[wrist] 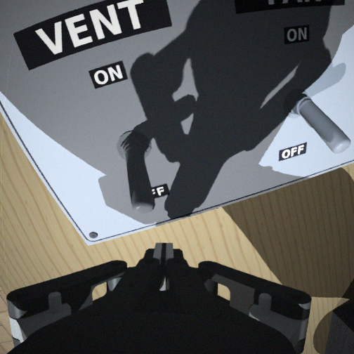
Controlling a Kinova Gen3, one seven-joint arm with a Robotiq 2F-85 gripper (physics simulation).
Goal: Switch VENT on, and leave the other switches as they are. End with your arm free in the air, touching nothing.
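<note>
The VENT switch lever (138, 175) stands below the VENT label (92, 30) and its ON mark (108, 74). Its tip points down toward the OFF mark (160, 191), which it partly covers. The second switch lever (323, 125), under a label cut off at the top edge, also points down, beside its own OFF mark (292, 151). My gripper (163, 254) is shut and empty. In the view its fingertips show below the VENT lever's tip and the panel's lower edge, apart from the lever.
The grey panel (60, 105) has a screw (93, 235) at its lower left corner. A dark arm shadow falls across its middle and right. A wooden surface (45, 210) shows around the panel. A dark object (342, 320) shows at the lower right edge.
</note>
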